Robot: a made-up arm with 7 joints. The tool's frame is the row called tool. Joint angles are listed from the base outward. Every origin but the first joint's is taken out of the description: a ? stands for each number. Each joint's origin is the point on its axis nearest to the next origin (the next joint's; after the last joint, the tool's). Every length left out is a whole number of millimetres.
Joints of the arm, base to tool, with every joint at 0 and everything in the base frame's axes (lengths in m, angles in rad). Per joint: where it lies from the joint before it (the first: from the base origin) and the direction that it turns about. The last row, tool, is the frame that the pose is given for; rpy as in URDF.
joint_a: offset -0.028 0.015 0.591 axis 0 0 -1
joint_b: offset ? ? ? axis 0 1 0
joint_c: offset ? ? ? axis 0 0 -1
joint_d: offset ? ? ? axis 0 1 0
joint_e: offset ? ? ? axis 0 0 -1
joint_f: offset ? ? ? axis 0 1 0
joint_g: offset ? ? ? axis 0 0 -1
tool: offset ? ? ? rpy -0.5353 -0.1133 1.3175
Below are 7 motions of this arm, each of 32 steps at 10 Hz.
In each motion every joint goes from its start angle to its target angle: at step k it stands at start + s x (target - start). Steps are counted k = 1, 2, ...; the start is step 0. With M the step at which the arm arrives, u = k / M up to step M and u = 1 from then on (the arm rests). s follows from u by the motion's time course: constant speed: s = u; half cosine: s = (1 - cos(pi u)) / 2; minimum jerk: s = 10 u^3 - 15 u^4 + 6 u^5.
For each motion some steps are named. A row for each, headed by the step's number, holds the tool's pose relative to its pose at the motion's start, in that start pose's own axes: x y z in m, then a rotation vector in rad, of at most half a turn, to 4 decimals.
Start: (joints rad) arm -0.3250 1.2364 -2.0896 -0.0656 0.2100 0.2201 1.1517
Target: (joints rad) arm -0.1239 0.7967 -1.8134 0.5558 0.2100 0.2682 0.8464
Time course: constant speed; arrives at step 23
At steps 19, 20, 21, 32:
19: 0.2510 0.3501 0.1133 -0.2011 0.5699 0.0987
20: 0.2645 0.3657 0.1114 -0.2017 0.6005 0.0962
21: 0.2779 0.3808 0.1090 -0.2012 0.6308 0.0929
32: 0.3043 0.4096 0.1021 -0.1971 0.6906 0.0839

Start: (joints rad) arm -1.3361 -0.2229 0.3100 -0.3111 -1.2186 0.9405 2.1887
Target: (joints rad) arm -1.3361 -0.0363 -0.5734 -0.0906 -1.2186 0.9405 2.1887
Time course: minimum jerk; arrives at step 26
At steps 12, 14, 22, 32:
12: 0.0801 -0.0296 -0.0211 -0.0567 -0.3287 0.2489
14: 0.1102 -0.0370 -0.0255 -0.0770 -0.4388 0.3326
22: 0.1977 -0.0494 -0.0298 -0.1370 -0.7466 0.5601
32: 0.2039 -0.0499 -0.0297 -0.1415 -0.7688 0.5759

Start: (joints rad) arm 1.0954 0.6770 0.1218 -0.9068 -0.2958 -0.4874 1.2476
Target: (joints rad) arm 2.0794 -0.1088 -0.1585 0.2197 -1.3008 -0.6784 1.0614
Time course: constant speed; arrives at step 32
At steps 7, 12, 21, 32:
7: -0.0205 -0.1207 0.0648 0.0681 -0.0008 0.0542
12: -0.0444 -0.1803 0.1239 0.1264 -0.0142 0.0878
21: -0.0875 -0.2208 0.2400 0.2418 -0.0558 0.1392
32: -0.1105 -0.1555 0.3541 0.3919 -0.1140 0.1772

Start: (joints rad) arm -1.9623 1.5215 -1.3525 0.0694 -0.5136 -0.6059 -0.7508
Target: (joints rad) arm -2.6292 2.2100 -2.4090 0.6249 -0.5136 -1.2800 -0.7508
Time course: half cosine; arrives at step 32
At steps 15, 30, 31, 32:
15: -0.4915 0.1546 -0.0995 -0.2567 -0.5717 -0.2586
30: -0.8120 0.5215 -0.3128 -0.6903 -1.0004 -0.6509
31: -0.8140 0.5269 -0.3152 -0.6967 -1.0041 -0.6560
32: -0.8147 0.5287 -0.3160 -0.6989 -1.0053 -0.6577

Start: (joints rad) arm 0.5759 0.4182 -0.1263 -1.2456 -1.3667 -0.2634 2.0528
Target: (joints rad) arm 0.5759 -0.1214 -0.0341 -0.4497 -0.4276 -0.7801 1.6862
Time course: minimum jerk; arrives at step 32
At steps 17, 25, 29, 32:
17: -0.0162 0.0296 0.2073 -0.0309 -0.0071 -0.3728
25: -0.0444 0.0930 0.3448 -0.1895 -0.0458 -0.5985
29: -0.0501 0.1075 0.3682 -0.2292 -0.0538 -0.6343
32: -0.0507 0.1091 0.3706 -0.2337 -0.0546 -0.6381

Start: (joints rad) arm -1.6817 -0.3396 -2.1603 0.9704 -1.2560 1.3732 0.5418
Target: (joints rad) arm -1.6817 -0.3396 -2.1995 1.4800 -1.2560 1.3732 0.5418
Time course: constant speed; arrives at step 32
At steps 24, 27, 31, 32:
24: -0.0263 -0.0962 -0.0203 0.1811 -0.1159 0.3173
27: -0.0273 -0.1084 -0.0243 0.2045 -0.1304 0.3566
31: -0.0276 -0.1246 -0.0300 0.2358 -0.1498 0.4088
32: -0.0276 -0.1287 -0.0315 0.2437 -0.1546 0.4218

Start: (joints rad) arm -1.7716 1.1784 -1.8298 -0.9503 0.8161 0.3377 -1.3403
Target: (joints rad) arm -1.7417 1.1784 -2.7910 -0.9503 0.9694 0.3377 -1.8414
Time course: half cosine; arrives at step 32
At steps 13, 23, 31, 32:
13: -0.0884 0.0032 0.0277 -0.0003 -0.3928 0.2071
23: -0.2041 -0.0076 0.0197 -0.0402 -0.9031 0.4728
31: -0.2452 -0.0162 0.0035 -0.0683 -1.1020 0.5729
32: -0.2457 -0.0163 0.0033 -0.0687 -1.1047 0.5743

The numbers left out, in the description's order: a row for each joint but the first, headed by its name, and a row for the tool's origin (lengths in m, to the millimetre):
joint_b: -0.021 -0.003 0
joint_c: 0.016 0 0.686
joint_d: -0.006 -0.001 0
joint_e: -0.024 0 0.209
joint_f: -0.019 0.004 0
joint_g: -0.024 0 0.163
tool: 0.013 -0.025 0

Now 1 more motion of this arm.
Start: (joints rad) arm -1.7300 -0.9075 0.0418 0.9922 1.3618 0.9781 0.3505
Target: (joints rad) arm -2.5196 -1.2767 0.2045 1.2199 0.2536 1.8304 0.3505
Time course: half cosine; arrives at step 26
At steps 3, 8, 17, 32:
3: 0.0103 -0.0188 -0.0009 0.0015 0.0295 0.0592
8: 0.0804 -0.1145 -0.0054 -0.0055 0.2206 0.3821
17: 0.3266 -0.2801 -0.0341 -0.2058 0.9411 1.1453
32: 0.4472 -0.3270 -0.0628 -0.4535 1.3776 1.4220

